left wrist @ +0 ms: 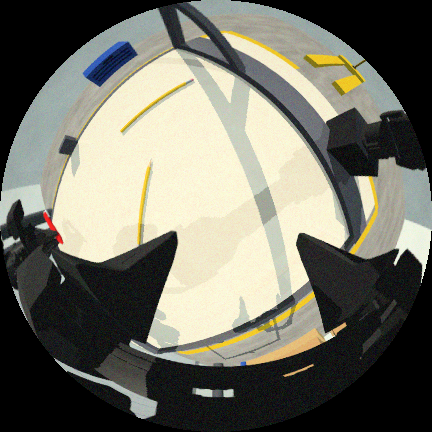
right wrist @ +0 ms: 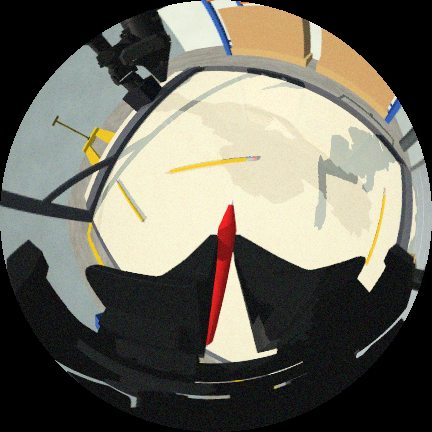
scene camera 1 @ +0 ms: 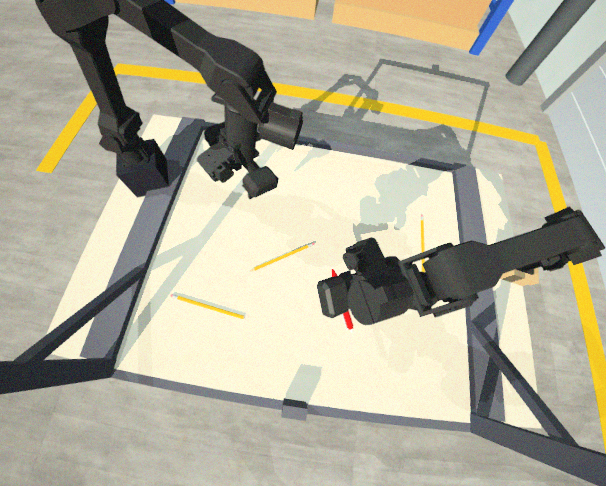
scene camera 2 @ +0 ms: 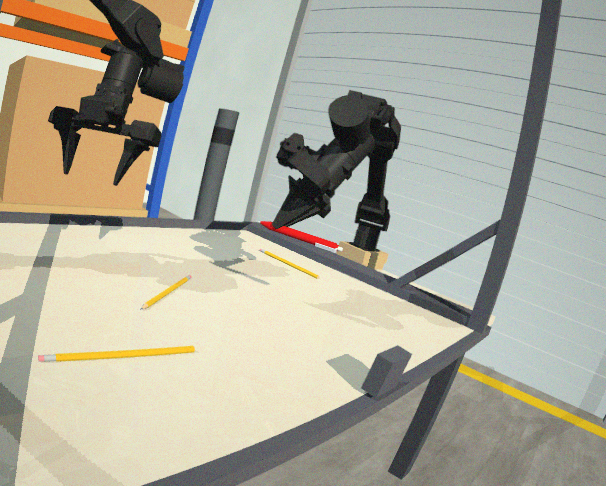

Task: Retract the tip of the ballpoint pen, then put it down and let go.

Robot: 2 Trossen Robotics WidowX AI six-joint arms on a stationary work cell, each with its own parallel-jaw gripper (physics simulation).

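Frame: origin at the left arm's base, x ahead, y left, z up, level; millimetres.
Where they show: left gripper, fingertip midpoint: [left wrist: 240,238] [right wrist: 164,74] [scene camera 1: 239,184] [scene camera 2: 89,179]; right gripper, fingertip midpoint: [left wrist: 58,235] [right wrist: 224,240] [scene camera 2: 274,228]; left arm's base, link origin: [left wrist: 368,140] [right wrist: 135,85] [scene camera 1: 135,156]; right arm's base, link origin: [scene camera 2: 364,247].
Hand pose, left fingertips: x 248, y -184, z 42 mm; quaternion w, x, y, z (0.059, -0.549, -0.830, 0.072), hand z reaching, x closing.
Each offset is from my left fingertips to the top centre of the thing.
The red ballpoint pen {dy -306, dx +147, dz -8 mm} [scene camera 1: 348,321] [scene camera 2: 303,236] [left wrist: 53,228] [right wrist: 226,245] is held in the air above the table, nearly level. In the right wrist view a small grey point shows at its tapered end. In scene camera 2 a white clip and a short pale button show at its other end. My right gripper [scene camera 2: 275,225] [right wrist: 224,240] is shut on the pen near its tapered end. In scene camera 1 the arm hides the pen's middle. My left gripper [scene camera 2: 91,179] [left wrist: 240,238] is open and empty, high above the table and apart from the pen.
Three yellow pencils lie on the table: one {dy -147, dx +63, dz -139 mm} [scene camera 1: 283,256] [scene camera 2: 167,292] near the middle, one {dy -223, dx -145, dz -141 mm} [scene camera 1: 210,306] [scene camera 2: 124,352] farther left, one {dy -209, dx +459, dz -141 mm} [scene camera 1: 422,232] [scene camera 2: 288,264] partly behind the right arm in scene camera 1. A dark block {dy -490, dx +1, dz -91 mm} [scene camera 1: 294,409] [scene camera 2: 387,372] stands at the table edge. Dark frame beams border the table.
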